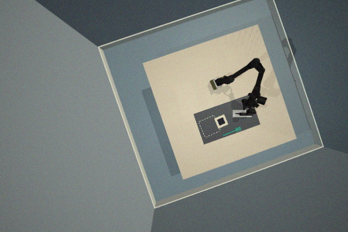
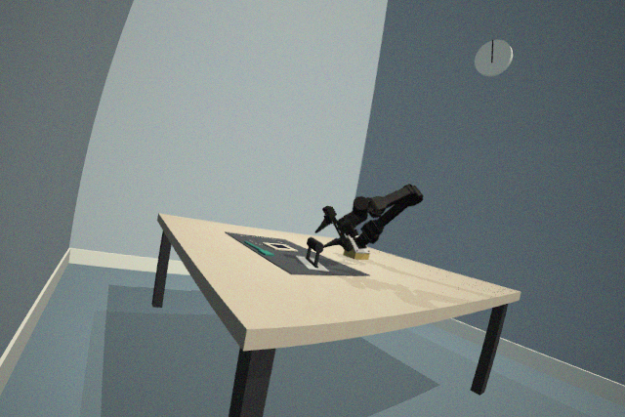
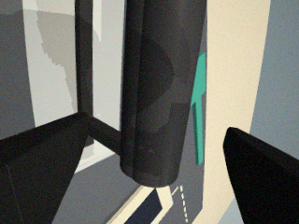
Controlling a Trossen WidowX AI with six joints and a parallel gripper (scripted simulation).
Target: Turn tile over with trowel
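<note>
Now: gripper tip 2 cm short of the small trowel, 1 cm to the left of it and 5 cm above it. The rest, counted from my gripper tip: dark mat 16 cm to the right, 11 cm below; then tile 1 cm behind, 23 cm to the right, 8 cm below; then thin teal tool 14 cm ahead, 16 cm to the right, 8 cm below.
</note>
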